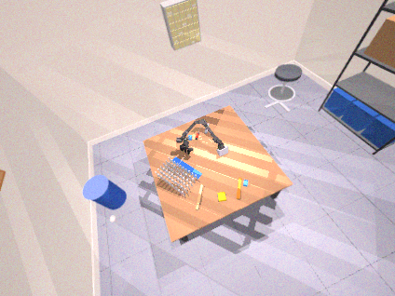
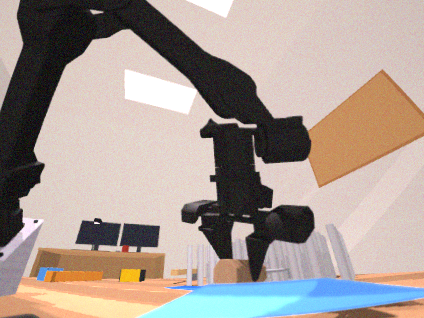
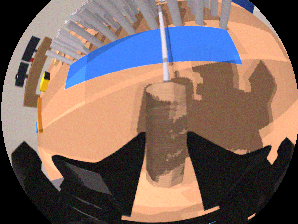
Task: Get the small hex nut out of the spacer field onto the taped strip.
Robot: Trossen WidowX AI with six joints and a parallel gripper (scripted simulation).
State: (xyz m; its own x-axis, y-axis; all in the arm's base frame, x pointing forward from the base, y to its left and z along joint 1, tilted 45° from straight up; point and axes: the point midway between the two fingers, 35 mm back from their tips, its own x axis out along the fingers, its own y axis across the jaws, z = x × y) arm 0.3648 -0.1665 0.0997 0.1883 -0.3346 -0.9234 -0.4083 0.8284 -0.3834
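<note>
Now: the blue taped strip 80 mm ahead of my gripper tip, 140 mm to the left of it and 30 mm below it. The rest, counted from my gripper tip: orange bar: 300 mm behind, 640 mm to the left, 20 mm below.
</note>
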